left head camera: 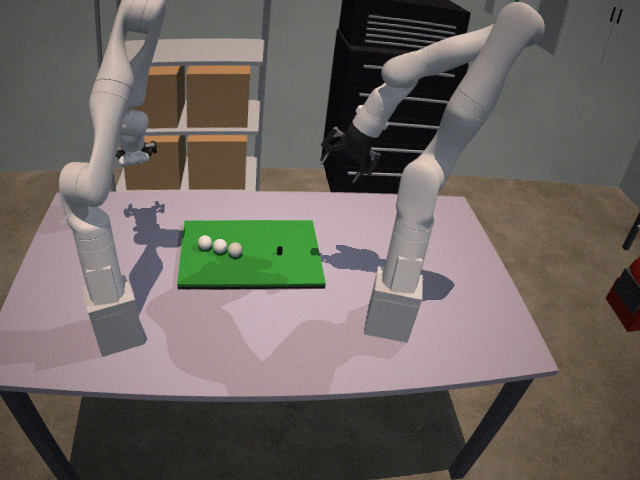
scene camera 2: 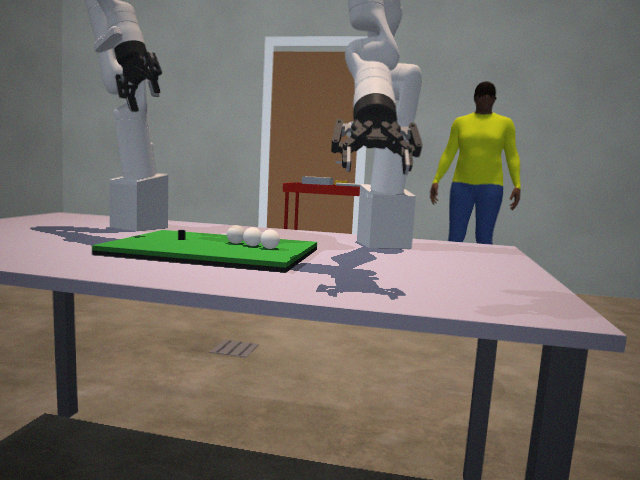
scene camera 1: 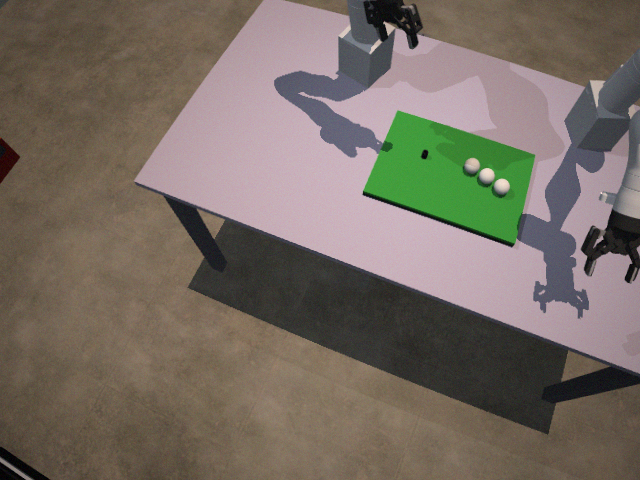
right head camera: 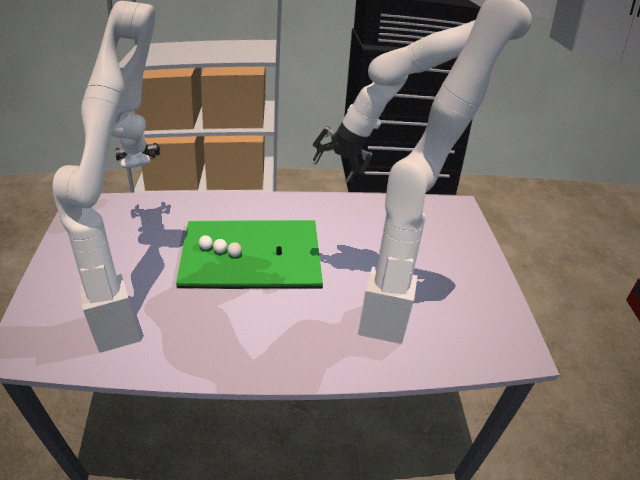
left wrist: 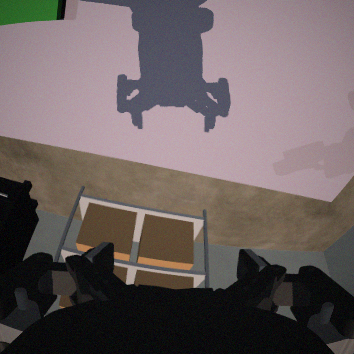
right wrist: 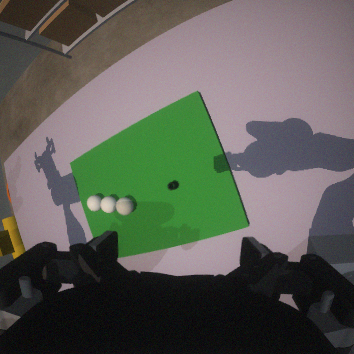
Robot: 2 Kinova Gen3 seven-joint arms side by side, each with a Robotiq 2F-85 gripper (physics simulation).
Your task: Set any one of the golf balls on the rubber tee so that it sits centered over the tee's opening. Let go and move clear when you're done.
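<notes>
Three white golf balls stand in a slanting row on the green mat; the middle ball has one close on each side. The small black rubber tee stands upright on the mat, apart from the balls, with no ball on it. My left gripper is open and empty, high beyond the balls' end of the mat. My right gripper is open and empty, high above the tee's side of the table.
The mat lies on the pinkish table between the two arm bases. A shelf rack with boxes and a black tool cabinet stand behind the table. A person in a yellow top and a red bench show in scene camera 2.
</notes>
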